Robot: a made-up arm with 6 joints.
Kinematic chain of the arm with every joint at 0, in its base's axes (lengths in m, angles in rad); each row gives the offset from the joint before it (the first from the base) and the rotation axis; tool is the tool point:
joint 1: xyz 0 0 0.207 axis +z
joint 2: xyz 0 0.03 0 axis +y
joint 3: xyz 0 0 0.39 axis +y
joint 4: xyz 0 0 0.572 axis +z
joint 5: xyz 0 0 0 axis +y
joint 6: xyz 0 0 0.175 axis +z
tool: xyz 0 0 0
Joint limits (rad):
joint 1: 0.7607..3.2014
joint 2: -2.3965..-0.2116
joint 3: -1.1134..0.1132
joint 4: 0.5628..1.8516
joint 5: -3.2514..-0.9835
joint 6: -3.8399..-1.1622
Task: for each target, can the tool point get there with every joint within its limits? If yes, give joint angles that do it. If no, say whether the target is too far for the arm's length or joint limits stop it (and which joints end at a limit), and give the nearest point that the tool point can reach.
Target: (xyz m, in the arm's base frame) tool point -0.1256 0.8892 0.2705
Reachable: no: joint limits stop it (at a limit: joint 1, joint 2, joint 3) | nearest point 0.5307 0.1313 0.6636 | short by 1.077 m
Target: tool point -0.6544 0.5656 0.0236
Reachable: no: joint limits stop it (at a limit: joint 1, joint 3, joint 4, joint 5) | nearest point -0.2345 -0.1564 -0.3987 | short by 0.936 m
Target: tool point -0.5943 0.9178 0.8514
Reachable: no: too far | nearest point 0.0790 0.1346 1.1073 | short by 1.064 m
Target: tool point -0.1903 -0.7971 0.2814
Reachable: yes | joints 1.1844 -1.0205 -0.7577 1.3887 -2.0323 -3.6373
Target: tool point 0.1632 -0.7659 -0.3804
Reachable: yes | joints 1.6294 -1.7916 -0.5755 1.1308 -1.2082 -1.7923
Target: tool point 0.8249 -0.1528 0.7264
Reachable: yes | joints 2.7984 -0.6531 -0.6231 1.7461 -1.2532 -2.7016
